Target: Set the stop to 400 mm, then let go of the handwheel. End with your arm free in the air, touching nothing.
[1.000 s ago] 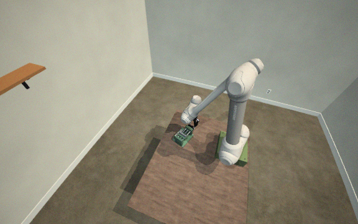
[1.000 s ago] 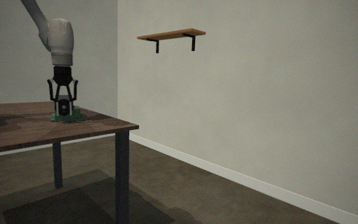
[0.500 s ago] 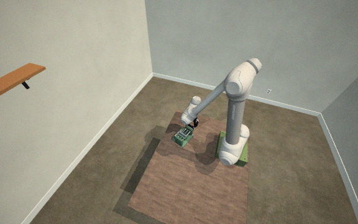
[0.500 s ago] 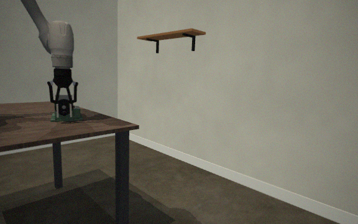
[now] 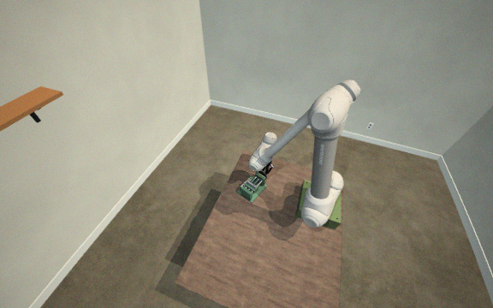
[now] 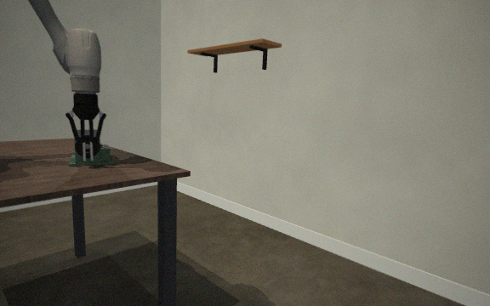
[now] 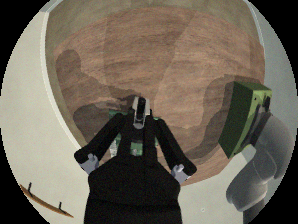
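My gripper is now 20 mm to the right of the black handwheel and 10 mm above it.
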